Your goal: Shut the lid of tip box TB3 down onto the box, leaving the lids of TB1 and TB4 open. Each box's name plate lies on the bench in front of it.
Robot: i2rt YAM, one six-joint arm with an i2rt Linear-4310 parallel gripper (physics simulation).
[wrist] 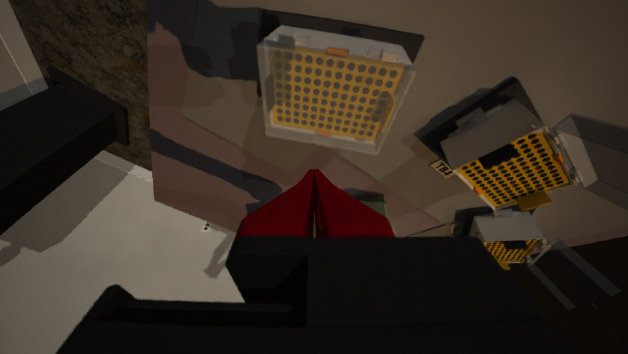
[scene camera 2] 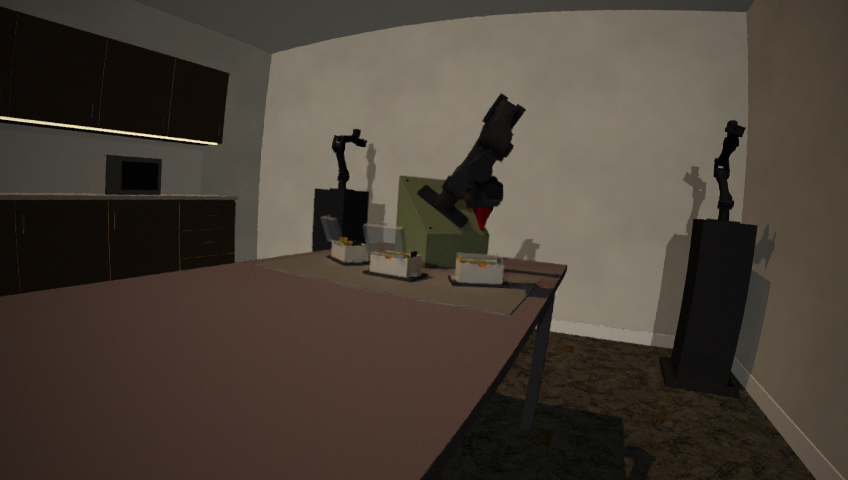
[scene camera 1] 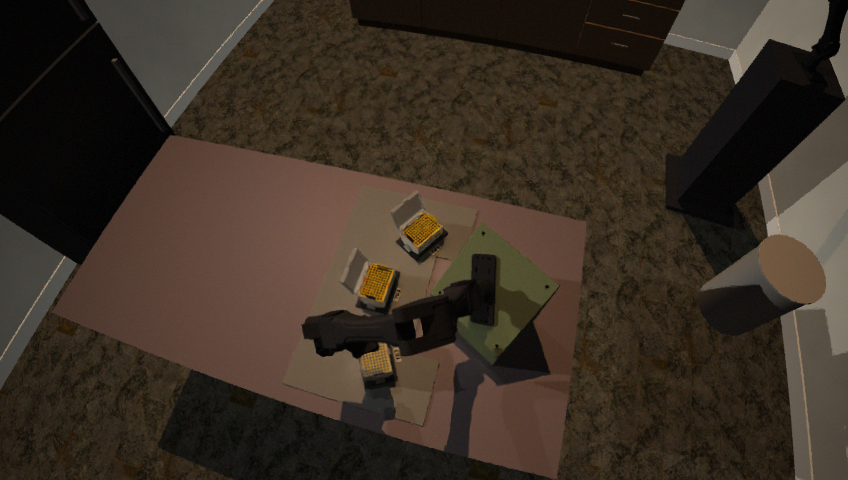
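Seen in the pictures: gripper, fingertip midpoint: (wrist: pixel 314 177) (scene camera 2: pixel 481 229) (scene camera 1: pixel 374 347); arm's base, origin of the base link: (scene camera 2: pixel 442 206) (scene camera 1: pixel 483 289).
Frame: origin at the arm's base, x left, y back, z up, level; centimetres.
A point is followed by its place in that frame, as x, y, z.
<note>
The tip box with its clear lid down over the yellow rack, by elimination TB3 (scene camera 1: pixel 377 364) @[27.4, -23.1, -12.0] (scene camera 2: pixel 479 272) @[26.5, -29.2, -15.9] (wrist: pixel 332 92) @[25.5, -26.7, -12.0], stands nearest the arm's reach. Its lid looks level and seated; its plate (scene camera 1: pixel 397 354) @[21.2, -19.6, -19.5] is too small to read. The middle box, TB4 (scene camera 1: pixel 377 282) @[2.3, -32.9, -14.1] (scene camera 2: pixel 395 265) (wrist: pixel 517 170) @[3.1, -33.7, -14.1], has its lid upright and open, with the TB4 plate (wrist: pixel 442 168) @[2.6, -26.3, -19.5] in front. The far box, TB1 (scene camera 1: pixel 422 230) (scene camera 2: pixel 349 252) @[-16.6, -30.5, -15.8] (wrist: pixel 507 227) @[-15.4, -28.2, -16.1], also has its lid open. My gripper (scene camera 2: pixel 482 229) @[24.3, -24.4, -4.8] (wrist: pixel 314 177) @[24.3, -24.4, -4.8] is shut and empty, above and apart from TB3; the arm hides its fingertips in scene camera 1's view.
A green sloped pedestal (scene camera 1: pixel 517 279) @[-2.9, 8.0, 6.1] (scene camera 2: pixel 458 248) @[8.8, -3.0, -13.7] carries the arm's base. The boxes stand on a beige mat (scene camera 1: pixel 410 392) @[31.0, -12.0, -19.7] (scene camera 2: pixel 482 302) @[33.4, -44.7, -19.7] on the pink bench (scene camera 1: pixel 208 237) @[3.9, -102.0, -20.0] (scene camera 2: pixel 238 368) @[21.0, -100.2, -20.0]. Dark plinths with other arms stand beyond the bench.
</note>
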